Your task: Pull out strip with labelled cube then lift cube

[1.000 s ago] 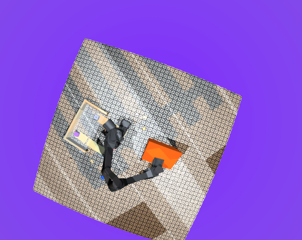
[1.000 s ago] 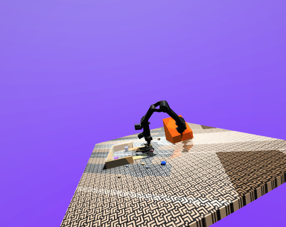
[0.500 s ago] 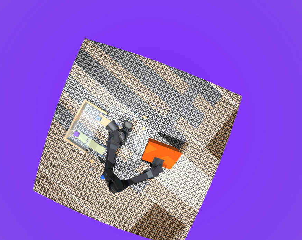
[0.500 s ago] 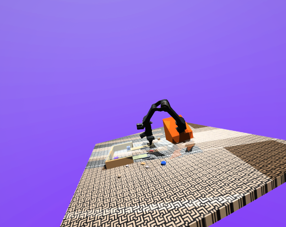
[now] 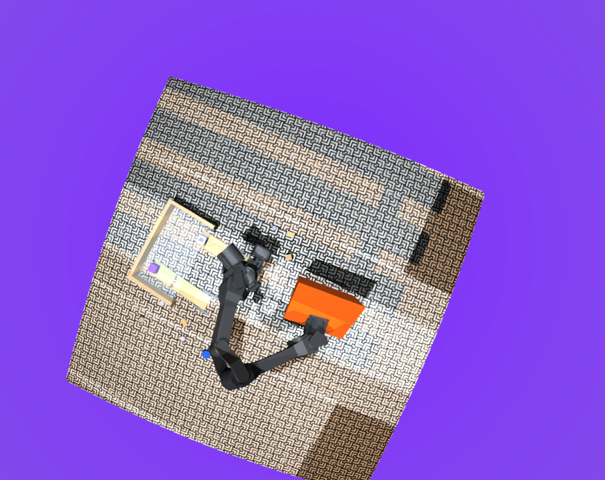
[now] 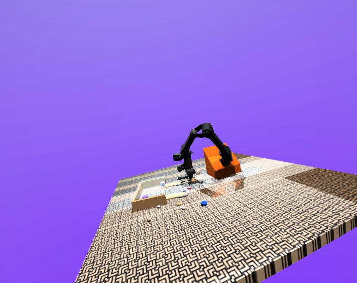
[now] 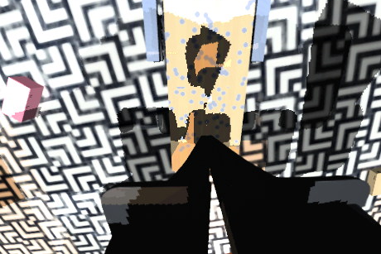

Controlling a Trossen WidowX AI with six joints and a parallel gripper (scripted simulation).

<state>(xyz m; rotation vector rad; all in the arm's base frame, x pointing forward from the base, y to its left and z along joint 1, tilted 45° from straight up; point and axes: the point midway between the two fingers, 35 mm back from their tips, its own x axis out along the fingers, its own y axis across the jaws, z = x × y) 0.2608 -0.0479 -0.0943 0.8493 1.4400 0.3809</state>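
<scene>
My gripper tip is 90 mm short of the dotted strip and 30 mm to the left of it. Round my gripper tip: pink block (120 mm to the left, 70 mm ahead); then labelled cube (200 mm ahead, 50 mm to the right, 20 mm above); then tan cube (110 mm behind, 80 mm to the right).
</scene>
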